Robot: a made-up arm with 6 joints.
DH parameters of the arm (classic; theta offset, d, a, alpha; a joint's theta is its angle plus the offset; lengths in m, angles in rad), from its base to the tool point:
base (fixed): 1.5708 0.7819 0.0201 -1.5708
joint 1: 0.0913 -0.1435 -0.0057 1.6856
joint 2: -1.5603 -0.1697 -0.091 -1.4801
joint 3: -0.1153 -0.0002 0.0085 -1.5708
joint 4: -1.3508 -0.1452 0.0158 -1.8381
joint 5: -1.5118 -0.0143 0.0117 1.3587
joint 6: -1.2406 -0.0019 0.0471 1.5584
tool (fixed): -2.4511 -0.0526 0 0
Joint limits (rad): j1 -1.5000..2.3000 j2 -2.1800..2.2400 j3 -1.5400..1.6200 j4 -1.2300..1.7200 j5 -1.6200..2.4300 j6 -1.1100..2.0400
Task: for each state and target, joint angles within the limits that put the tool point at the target. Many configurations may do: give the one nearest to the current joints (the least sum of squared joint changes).
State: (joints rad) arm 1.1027 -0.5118 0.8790 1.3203 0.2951 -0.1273
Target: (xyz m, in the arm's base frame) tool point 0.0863 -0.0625 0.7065
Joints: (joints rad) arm 1.1336 -0.2714 0.5312 1.1645 -0.0692 -0.3040
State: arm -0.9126 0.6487 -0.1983 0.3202 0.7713 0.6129
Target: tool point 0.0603 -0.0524 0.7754
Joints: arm -0.3630 0.9243 -0.4870 0.5487 1.2831 1.0103
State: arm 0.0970 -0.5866 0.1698 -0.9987 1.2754 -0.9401
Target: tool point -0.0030 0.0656 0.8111
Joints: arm -0.5998 -0.4675 0.2827 -1.0158 1.9211 -0.4239
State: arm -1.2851 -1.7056 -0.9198 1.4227 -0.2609 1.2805
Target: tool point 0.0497 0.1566 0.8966
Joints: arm -1.3319 -1.4564 -0.9186 1.4414 -0.2488 1.3439
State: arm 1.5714 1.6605 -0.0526 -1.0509 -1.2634 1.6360
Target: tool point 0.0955 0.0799 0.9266
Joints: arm 2.0626 1.5490 -0.5122 -1.2300 -1.2141 1.9542
